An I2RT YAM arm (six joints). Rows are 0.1 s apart.
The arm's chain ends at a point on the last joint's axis. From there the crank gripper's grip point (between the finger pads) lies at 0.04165 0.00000 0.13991 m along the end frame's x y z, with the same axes.
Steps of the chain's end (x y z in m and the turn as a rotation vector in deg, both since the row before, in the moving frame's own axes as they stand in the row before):
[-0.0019 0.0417 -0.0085 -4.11 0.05 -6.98]
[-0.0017 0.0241 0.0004 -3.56 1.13 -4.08]
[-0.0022 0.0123 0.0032 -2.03 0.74 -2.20]
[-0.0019 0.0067 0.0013 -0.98 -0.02 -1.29]
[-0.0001 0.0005 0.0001 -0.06 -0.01 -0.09]
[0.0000 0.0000 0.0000 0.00 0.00 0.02]
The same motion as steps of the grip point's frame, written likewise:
[-0.0015 0.0466 -0.0087 -4.11 0.05 -6.98]
[0.0013 0.0297 -0.0006 -3.56 1.13 -4.08]
[-0.0003 0.0156 0.0026 -2.03 0.74 -2.20]
[-0.0019 0.0082 0.0013 -0.98 -0.02 -1.29]
[-0.0001 0.0006 0.0001 -0.06 -0.01 -0.09]
[0.0000 0.0000 0.0000 0.00 0.00 0.02]

